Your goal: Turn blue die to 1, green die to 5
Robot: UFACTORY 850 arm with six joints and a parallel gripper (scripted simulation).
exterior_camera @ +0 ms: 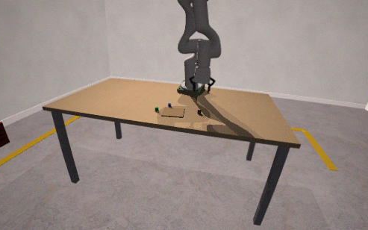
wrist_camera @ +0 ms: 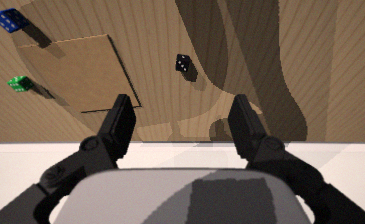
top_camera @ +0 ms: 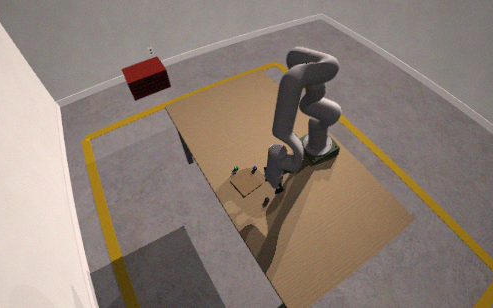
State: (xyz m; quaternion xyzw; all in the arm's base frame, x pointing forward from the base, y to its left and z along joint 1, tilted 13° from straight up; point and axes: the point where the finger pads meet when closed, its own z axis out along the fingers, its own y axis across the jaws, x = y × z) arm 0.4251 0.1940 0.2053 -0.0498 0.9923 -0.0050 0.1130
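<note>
My hand is 3 cm short of the black die and 14 cm above it. Also, from my hand: mat: 8 cm ahead, 16 cm to the right, 15 cm below; green die: 10 cm ahead, 28 cm to the right, 14 cm below; blue die: 1 cm behind, 22 cm to the right, 14 cm below.
</note>
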